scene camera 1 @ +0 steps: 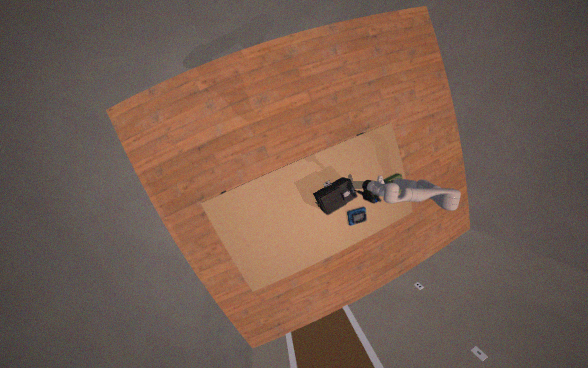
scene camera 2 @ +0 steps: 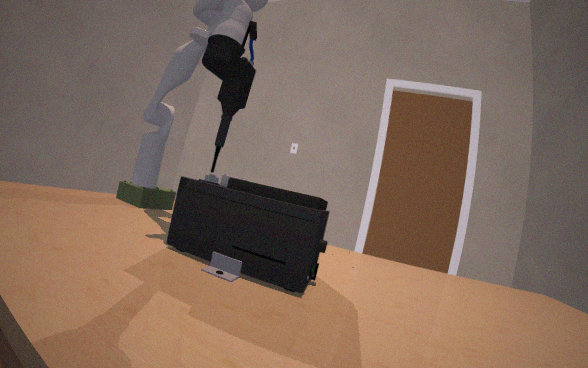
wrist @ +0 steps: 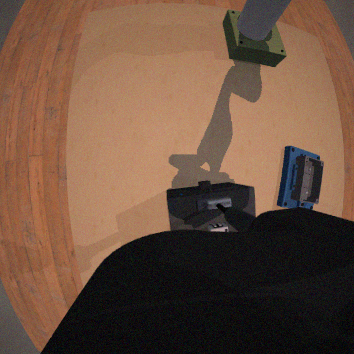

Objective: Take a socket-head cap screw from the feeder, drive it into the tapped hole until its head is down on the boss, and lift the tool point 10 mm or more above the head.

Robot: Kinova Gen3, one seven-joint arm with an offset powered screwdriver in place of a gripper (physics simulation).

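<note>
The screw feeder, a black box, stands on the tan mat. A small silver piece sits on its top at the end nearer the arm's base. My screwdriver's tip is over that piece, with a slight gap below it in the second scene view. No screw can be made out on the tip, which is too small to judge. A grey workpiece lies on a blue fixture beside the feeder. The tapped hole cannot be made out.
The arm's green base stands beyond the feeder. A small grey angle bracket stands at the feeder's long side. A pale block sits on the feeder near the silver piece. The tool's black body hides part of the wrist view.
</note>
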